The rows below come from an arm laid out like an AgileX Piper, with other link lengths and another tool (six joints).
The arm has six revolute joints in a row. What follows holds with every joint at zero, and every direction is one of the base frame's.
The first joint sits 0.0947 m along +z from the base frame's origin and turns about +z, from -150 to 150 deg.
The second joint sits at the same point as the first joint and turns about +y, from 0 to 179.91 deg.
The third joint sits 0.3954 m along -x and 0.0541 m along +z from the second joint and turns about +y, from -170 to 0 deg.
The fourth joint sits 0.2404 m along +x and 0.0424 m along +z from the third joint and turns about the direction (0.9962, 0, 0.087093), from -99.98 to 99.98 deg.
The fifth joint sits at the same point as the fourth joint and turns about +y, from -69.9 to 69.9 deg.
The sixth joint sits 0.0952 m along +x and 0.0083 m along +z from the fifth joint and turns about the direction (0.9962, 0, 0.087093), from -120 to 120 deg.
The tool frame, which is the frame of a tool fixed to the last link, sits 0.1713 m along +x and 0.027 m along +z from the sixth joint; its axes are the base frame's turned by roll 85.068, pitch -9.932 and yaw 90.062 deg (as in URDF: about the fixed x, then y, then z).
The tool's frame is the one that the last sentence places.
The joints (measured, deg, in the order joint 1, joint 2, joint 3, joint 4, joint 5, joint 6), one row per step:
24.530 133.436 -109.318 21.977 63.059 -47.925
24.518 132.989 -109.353 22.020 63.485 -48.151
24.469 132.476 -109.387 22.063 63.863 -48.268
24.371 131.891 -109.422 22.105 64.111 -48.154
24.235 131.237 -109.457 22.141 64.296 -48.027
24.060 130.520 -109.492 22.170 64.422 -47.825
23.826 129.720 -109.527 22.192 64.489 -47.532
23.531 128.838 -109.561 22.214 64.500 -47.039
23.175 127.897 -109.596 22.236 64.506 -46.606
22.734 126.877 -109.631 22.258 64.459 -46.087
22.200 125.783 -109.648 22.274 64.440 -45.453
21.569 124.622 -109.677 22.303 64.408 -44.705
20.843 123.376 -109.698 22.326 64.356 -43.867
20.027 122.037 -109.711 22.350 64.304 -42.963
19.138 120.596 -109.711 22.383 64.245 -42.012
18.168 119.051 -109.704 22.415 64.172 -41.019
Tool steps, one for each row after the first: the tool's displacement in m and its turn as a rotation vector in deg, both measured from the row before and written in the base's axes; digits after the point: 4 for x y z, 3 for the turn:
-0.0014 -0.0002 0.0047 0.119 -0.124 0.335
-0.0009 -0.0004 0.0054 0.159 -0.187 0.181
0.0000 -0.0007 0.0062 0.225 -0.284 -0.128
0.0005 -0.0010 0.0069 0.265 -0.401 -0.198
0.0009 -0.0014 0.0076 0.302 -0.485 -0.324
0.0015 -0.0019 0.0085 0.350 -0.581 -0.485
0.0020 -0.0024 0.0094 0.409 -0.626 -0.749
0.0022 -0.0030 0.0100 0.433 -0.709 -0.755
0.0028 -0.0039 0.0109 0.488 -0.794 -0.935
0.0029 -0.0049 0.0115 0.510 -0.776 -1.118
0.0032 -0.0058 0.0123 0.572 -0.809 -1.321
0.0034 -0.0069 0.0132 0.618 -0.863 -1.498
0.0034 -0.0079 0.0141 0.665 -0.916 -1.640
0.0032 -0.0087 0.0151 0.721 -0.985 -1.750
0.0029 -0.0097 0.0161 0.770 -1.075 -1.862

